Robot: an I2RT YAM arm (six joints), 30 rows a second.
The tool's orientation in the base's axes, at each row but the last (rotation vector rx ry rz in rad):
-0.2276 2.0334 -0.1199
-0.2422 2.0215 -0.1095
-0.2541 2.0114 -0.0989
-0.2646 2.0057 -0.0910
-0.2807 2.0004 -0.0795
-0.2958 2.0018 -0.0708
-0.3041 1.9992 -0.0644
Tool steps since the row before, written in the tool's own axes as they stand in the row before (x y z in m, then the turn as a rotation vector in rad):
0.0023 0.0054 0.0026 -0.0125 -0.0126 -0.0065
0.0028 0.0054 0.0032 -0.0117 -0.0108 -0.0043
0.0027 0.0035 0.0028 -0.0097 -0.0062 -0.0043
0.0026 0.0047 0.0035 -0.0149 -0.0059 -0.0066
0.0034 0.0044 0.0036 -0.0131 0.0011 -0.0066
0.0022 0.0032 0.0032 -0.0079 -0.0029 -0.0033
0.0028 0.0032 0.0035 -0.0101 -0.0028 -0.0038
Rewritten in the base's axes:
0.0007 0.0048 -0.0042 0.0011 -0.0097 0.0162
0.0010 0.0047 -0.0049 0.0025 -0.0081 0.0141
0.0009 0.0029 -0.0042 0.0011 -0.0041 0.0115
0.0014 0.0042 -0.0047 0.0011 -0.0027 0.0171
0.0011 0.0037 -0.0054 -0.0008 0.0037 0.0142
0.0014 0.0028 -0.0039 0.0008 -0.0012 0.0089
0.0014 0.0027 -0.0046 0.0012 -0.0006 0.0111

